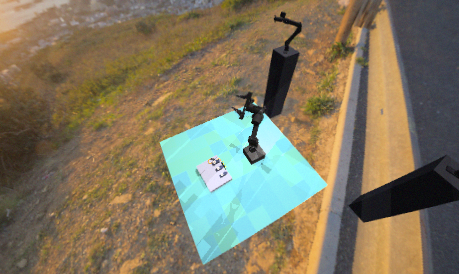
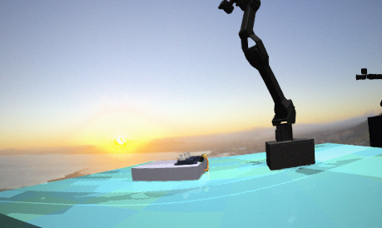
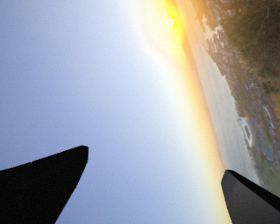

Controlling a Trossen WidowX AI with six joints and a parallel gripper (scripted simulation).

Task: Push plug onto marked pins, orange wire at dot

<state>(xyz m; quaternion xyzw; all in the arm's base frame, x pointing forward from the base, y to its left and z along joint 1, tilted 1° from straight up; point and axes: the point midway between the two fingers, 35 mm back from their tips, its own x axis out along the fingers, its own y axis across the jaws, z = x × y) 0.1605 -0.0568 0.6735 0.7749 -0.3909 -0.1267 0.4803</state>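
My gripper tip is 73 cm above the servo, 21 cm short of it and 7 cm to the right of it. Round my gripper tip: grey printed holder (75 cm below, 32 cm ahead, 7 cm to the left).
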